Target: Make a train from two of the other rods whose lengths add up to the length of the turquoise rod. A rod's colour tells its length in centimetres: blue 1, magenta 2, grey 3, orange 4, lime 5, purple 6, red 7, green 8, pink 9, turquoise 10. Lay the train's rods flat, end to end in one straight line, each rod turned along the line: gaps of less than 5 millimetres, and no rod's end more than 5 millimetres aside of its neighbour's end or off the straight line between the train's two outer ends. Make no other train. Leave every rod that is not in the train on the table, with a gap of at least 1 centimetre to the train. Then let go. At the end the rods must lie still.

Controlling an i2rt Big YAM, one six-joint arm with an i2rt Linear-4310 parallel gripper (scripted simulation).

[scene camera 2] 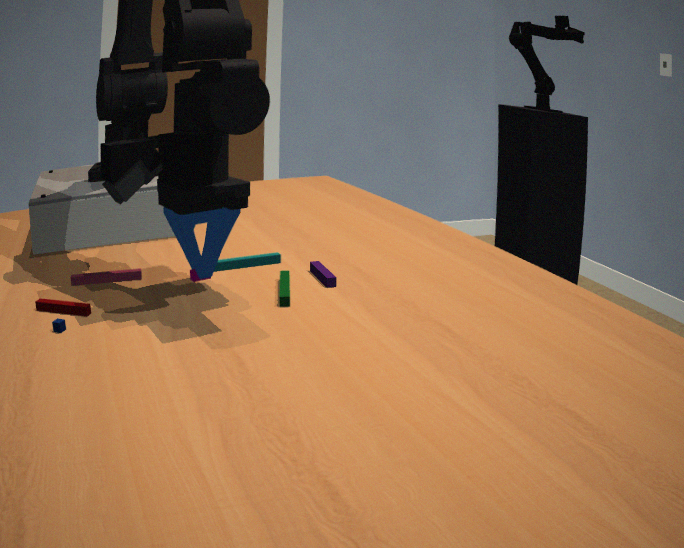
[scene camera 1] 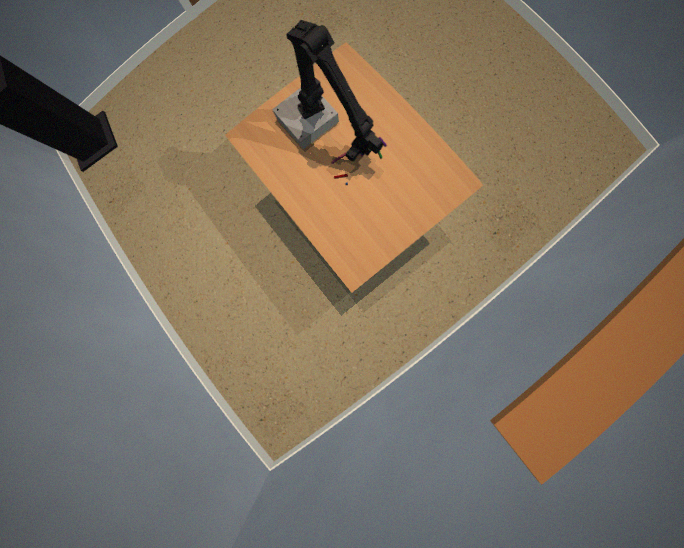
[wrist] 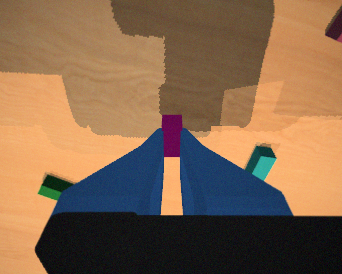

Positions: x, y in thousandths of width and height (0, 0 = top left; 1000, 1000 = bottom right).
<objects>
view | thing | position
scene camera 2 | gripper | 298, 505
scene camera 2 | turquoise rod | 397, 472
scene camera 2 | pink rod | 194, 501
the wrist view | gripper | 501, 505
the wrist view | magenta rod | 501, 454
</objects>
